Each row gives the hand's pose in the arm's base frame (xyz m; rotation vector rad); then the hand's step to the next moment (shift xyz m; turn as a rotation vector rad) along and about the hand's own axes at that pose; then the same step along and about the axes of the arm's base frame.
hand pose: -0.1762 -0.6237 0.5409 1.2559 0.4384 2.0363
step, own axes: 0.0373 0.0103 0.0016 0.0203 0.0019 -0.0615
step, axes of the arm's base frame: -0.0133 0.0191 0.0309 -0.0606 0.0174 -0.0150
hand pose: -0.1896 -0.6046 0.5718 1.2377 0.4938 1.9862
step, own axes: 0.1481 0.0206 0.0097 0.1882 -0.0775 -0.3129
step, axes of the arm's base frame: -0.0390 0.0971 0.1072 -0.2978 0.2098 -0.0815
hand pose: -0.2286 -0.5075 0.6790 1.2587 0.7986 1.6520
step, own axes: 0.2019 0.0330 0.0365 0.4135 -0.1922 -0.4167
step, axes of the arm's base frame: 0.0074 0.1709 0.1180 -0.3885 0.4642 -0.1229
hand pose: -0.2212 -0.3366 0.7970 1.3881 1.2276 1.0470
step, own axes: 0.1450 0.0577 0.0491 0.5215 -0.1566 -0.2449
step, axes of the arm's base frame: 0.0748 0.1369 0.0493 -0.2015 0.5501 -0.1150
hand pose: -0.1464 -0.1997 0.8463 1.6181 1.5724 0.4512
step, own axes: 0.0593 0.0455 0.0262 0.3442 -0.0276 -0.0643
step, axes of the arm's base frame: 0.0585 0.0534 0.0016 -0.0114 0.3423 -0.0780
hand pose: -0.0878 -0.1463 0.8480 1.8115 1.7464 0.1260
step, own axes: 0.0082 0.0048 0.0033 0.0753 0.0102 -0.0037
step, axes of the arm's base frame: 0.0068 0.0068 -0.0031 0.0166 0.0721 -0.0176
